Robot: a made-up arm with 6 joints.
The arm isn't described. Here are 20 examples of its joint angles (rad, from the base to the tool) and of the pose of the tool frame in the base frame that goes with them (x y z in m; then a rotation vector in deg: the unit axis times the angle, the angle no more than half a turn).
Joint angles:
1: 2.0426 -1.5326 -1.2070 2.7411 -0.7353 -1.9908
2: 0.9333 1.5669 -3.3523 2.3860 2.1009 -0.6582
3: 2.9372 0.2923 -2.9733 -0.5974 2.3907 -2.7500
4: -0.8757 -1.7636 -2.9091 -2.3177 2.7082 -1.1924
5: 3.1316 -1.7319 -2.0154 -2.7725 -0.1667 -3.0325
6: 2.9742 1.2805 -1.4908 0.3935 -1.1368 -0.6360
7: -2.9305 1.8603 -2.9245 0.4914 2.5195 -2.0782
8: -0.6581 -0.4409 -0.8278 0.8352 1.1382 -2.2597
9: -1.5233 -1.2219 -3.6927 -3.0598 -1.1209 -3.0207
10: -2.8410 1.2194 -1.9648 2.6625 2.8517 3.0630
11: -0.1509 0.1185 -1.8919 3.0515 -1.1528 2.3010
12: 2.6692 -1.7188 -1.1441 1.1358 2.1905 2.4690
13: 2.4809 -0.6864 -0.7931 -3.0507 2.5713 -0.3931
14: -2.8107 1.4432 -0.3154 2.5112 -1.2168 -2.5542
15: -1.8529 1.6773 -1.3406 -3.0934 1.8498 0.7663
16: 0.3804 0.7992 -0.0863 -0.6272 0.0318 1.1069
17: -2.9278 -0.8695 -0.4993 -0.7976 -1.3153 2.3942
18: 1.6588 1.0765 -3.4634 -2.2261 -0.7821 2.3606
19: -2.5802 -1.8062 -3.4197 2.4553 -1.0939 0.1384
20: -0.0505 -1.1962 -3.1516 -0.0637 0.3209 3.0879
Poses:
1: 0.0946 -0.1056 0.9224 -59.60 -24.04 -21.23
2: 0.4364 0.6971 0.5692 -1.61 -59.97 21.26
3: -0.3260 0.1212 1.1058 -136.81 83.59 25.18
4: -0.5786 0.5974 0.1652 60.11 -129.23 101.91
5: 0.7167 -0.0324 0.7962 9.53 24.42 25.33
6: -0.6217 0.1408 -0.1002 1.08 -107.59 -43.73
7: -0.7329 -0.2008 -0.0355 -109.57 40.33 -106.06
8: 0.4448 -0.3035 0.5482 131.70 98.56 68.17
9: -0.0296 0.7826 0.3614 -24.92 34.71 96.23
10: -0.7450 -0.2682 0.1550 8.72 27.99 36.50
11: 0.5878 -0.0977 0.7730 144.33 52.67 39.90
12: 0.1910 -0.1938 0.8816 125.94 87.00 -67.66
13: -0.2833 0.2304 0.7782 61.72 -2.81 107.18
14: 0.0866 0.0859 0.0454 -32.19 50.22 49.62
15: -0.0939 -0.3090 -0.3778 94.59 23.75 -50.04
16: -0.0130 0.0301 -0.0648 152.62 -7.05 -53.16
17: -0.2976 -0.1281 0.6595 -0.91 -68.88 134.87
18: -0.1305 0.6332 0.8699 -26.90 -75.75 -51.07
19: 0.6089 0.4524 0.0118 -56.09 -64.64 -118.66
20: -0.9166 0.0484 0.5812 2.69 -50.75 -8.30
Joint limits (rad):
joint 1: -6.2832..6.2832
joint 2: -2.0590..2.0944
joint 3: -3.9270..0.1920
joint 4: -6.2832..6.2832
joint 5: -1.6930..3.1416
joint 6: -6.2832..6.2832
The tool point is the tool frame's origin. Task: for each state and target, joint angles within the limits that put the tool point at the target. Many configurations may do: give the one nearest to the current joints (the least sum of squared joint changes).
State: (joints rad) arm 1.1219 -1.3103 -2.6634 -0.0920 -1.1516 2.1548
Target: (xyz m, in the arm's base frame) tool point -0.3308 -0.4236 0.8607
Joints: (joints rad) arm 0.9266 -1.5184 -1.6889 -0.1518 -1.6930 2.1548
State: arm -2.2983 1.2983 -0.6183 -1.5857 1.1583 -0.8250
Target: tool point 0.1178 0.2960 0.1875
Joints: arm -2.0977 1.6856 0.0113 -1.5454 1.1856 -0.8250
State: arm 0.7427 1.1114 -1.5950 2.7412 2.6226 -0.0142
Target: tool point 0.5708 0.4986 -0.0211
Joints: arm 0.6749 1.3388 -1.8266 2.7837 2.4015 -0.0142
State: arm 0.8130 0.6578 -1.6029 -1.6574 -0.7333 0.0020
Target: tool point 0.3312 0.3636 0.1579
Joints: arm 0.6470 0.3897 -0.8134 -1.8570 -0.9776 0.0020
